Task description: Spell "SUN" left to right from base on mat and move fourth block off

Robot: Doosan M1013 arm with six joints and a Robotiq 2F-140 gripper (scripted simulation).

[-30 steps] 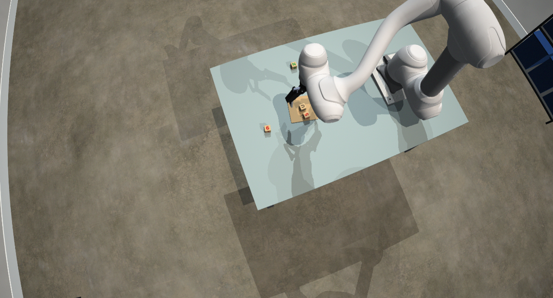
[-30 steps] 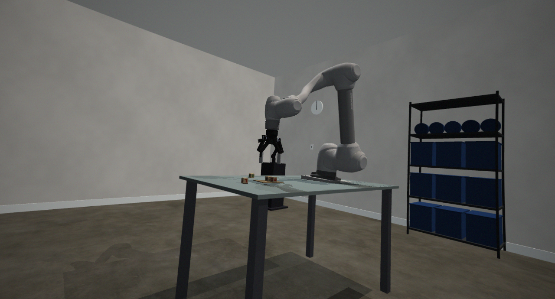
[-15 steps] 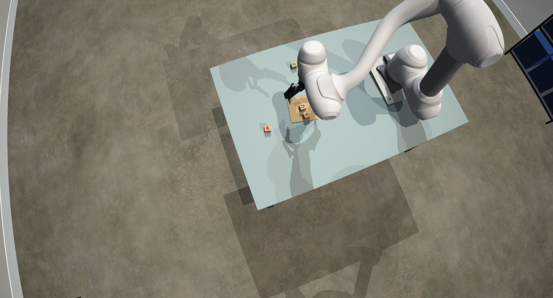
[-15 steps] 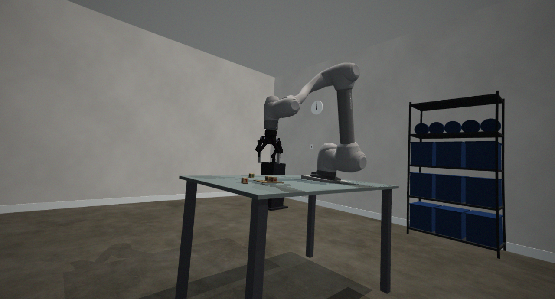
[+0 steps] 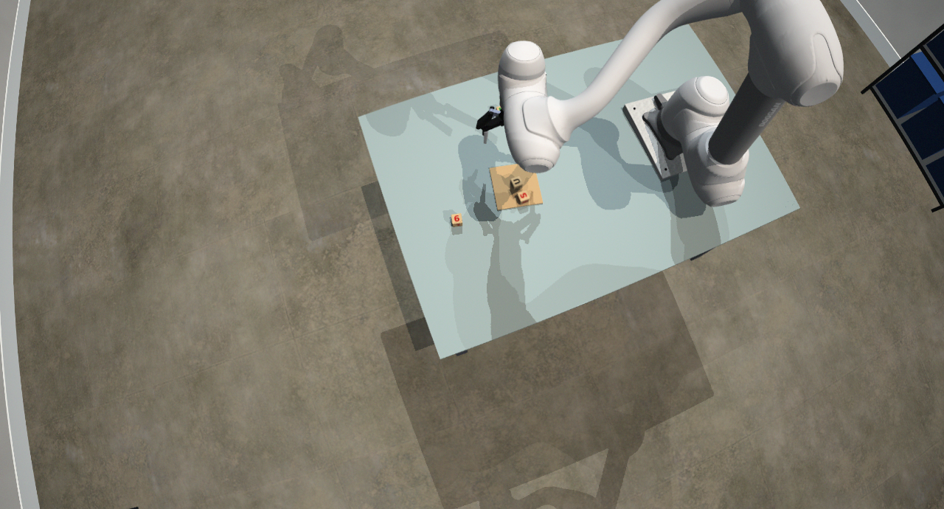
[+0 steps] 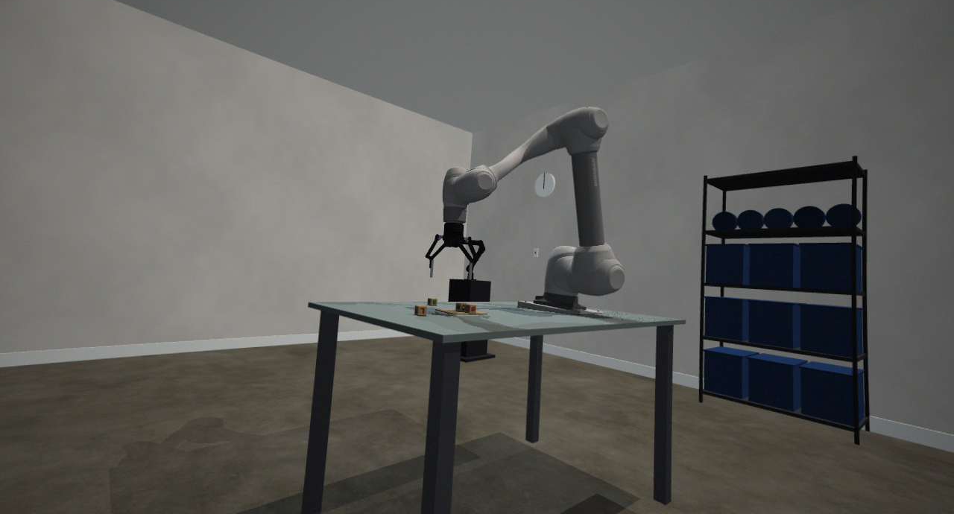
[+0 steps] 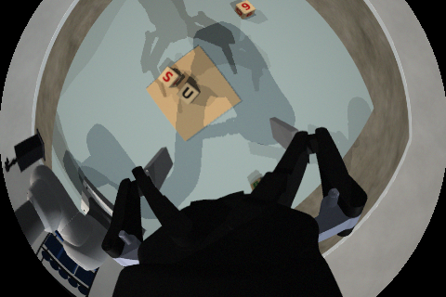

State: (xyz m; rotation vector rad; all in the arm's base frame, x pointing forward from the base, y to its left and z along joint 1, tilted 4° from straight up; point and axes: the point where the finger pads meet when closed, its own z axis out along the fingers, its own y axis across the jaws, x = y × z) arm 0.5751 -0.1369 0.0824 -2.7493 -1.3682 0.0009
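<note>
My gripper is now 16 cm to the left of the N block, 11 cm above it and 6 cm past it. The rest, counted from my hand: S block 13 cm to the left, 11 cm below, 2 cm ahead; then mat 13 cm below, 8 cm to the left, 2 cm ahead; then 6 block 23 cm ahead, 11 cm to the left, 11 cm below.
</note>
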